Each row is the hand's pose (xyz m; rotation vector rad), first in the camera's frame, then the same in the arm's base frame.
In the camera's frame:
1: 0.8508 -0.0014 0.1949 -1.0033 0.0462 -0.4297
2: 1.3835 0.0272 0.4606 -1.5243 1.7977 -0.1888
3: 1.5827 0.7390 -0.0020 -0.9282 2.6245 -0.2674
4: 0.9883 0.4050 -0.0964 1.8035 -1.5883 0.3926
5: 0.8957 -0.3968 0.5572 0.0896 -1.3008 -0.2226
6: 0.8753 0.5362 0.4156 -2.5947 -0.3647 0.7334
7: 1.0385 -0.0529 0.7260 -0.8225 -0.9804 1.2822
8: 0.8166 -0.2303 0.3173 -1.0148 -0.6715 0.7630
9: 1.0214 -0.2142 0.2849 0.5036 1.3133 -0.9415
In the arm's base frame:
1: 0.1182 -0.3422 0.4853 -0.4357 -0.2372 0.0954
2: 0.5497 -0.1780 0.8623 -1.5492 1.0971 0.4521
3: 0.2778 0.6495 0.8226 -1.3868 2.0122 0.4795
4: -0.0190 0.1563 0.4452 2.7236 -1.2448 0.3767
5: 0.4015 -0.7736 0.6378 0.9436 -1.2399 -0.0236
6: -0.1605 -0.0682 0.9160 -2.0224 -1.2415 0.5709
7: 0.3282 -0.5460 0.9694 -0.1817 -1.6524 1.3923
8: 0.2287 -0.5796 0.4829 -0.3629 -1.2348 0.9891
9: 0.3847 -0.4456 0.5137 0.4944 1.4870 -0.0532

